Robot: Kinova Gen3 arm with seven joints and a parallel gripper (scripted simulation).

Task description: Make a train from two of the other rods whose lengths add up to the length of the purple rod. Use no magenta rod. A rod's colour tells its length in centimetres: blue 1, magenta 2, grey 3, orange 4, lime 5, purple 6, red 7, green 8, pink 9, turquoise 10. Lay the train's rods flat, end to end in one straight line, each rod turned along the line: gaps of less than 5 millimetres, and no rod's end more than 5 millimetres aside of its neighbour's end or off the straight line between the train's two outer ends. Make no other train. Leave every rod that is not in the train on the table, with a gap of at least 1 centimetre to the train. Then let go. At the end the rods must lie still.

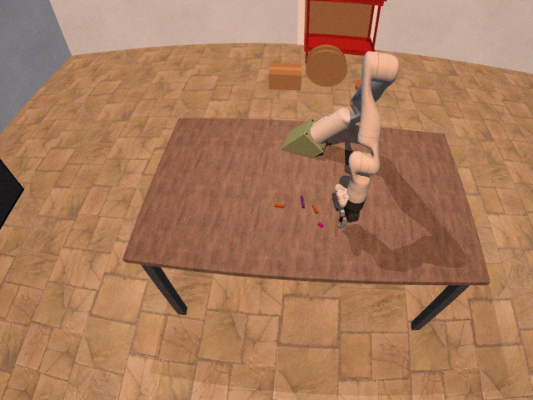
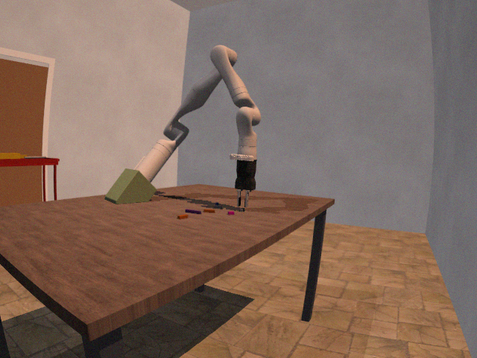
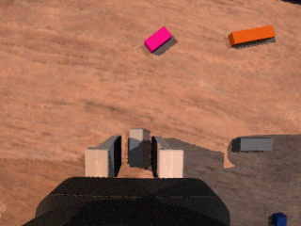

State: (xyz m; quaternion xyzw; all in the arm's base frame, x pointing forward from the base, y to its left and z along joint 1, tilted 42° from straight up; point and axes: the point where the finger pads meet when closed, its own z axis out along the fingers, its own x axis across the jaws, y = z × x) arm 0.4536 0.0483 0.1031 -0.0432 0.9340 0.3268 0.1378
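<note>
Right now my hand is 90 mm to the left of the magenta rod and 30 mm above it. From my hand the other things lie so: purple rod (110 mm behind, 160 mm to the right, 30 mm below); then blue rod (140 mm behind, 50 mm to the left, 30 mm below); then orange rod (90 mm behind, 260 mm to the right, 30 mm below).
</note>
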